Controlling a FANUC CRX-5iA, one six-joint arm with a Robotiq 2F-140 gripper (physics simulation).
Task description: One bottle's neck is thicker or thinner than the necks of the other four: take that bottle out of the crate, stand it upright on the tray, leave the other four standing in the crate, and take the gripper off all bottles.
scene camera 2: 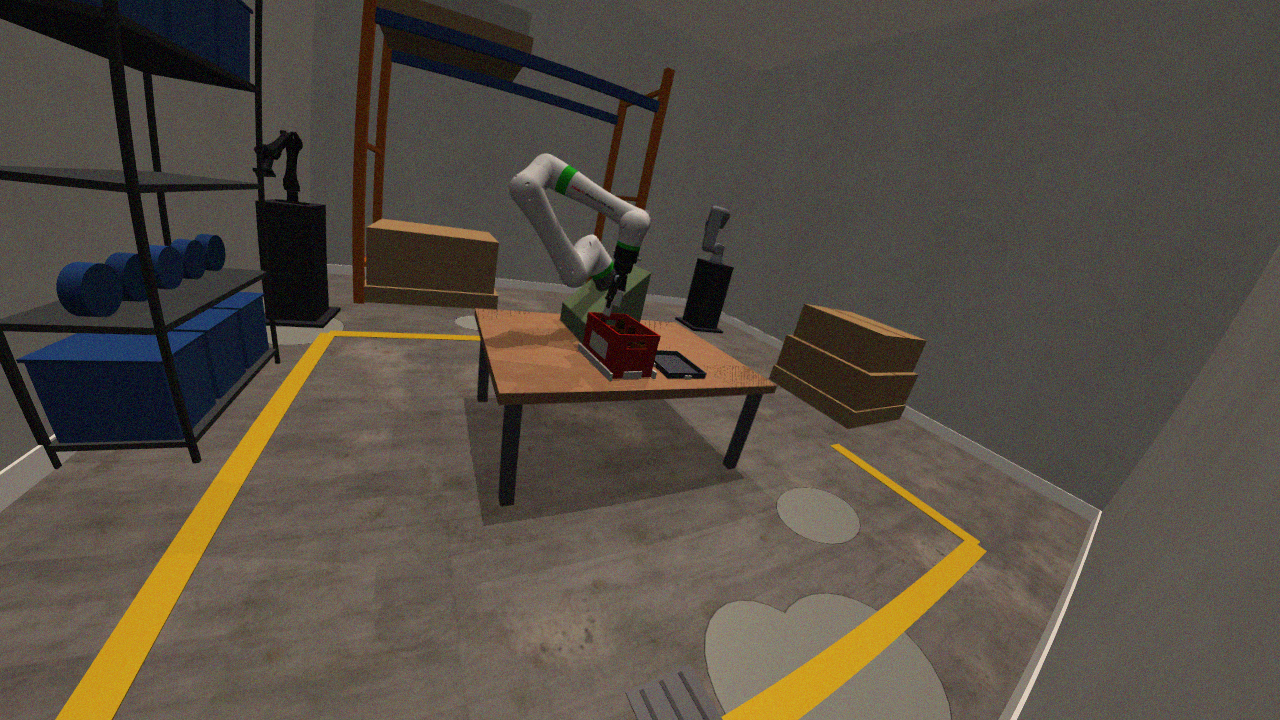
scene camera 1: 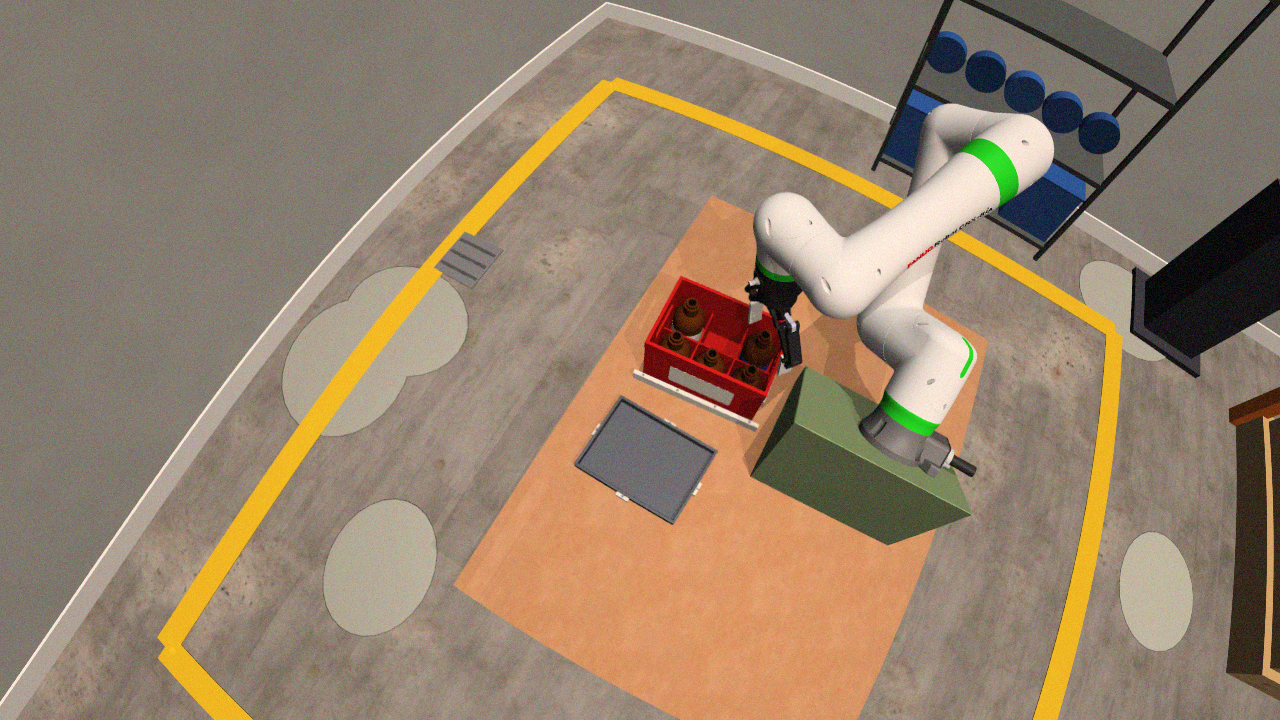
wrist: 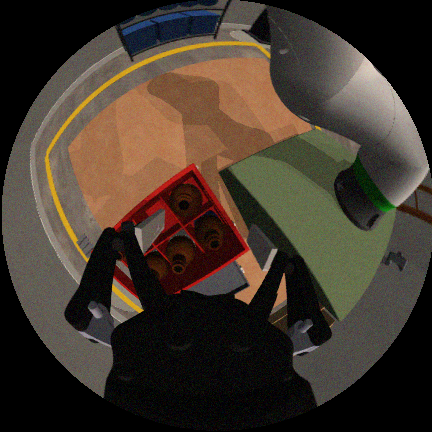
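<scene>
The red crate stands on the table with five brown bottles upright in it; its back middle compartment is empty. In scene camera 1, bottles stand at back left, back right, front left, front middle and front right. I cannot tell from these frames which neck differs. My gripper is open and empty at the crate's right end, one finger over the crate, the other beyond its right wall. The fifth bottle is mostly hidden in the wrist view. The grey tray holds no bottle.
A green block under the arm's base stands close to the crate's right end. A white strip lies along the crate's front, between crate and tray. The table extends beyond the tray.
</scene>
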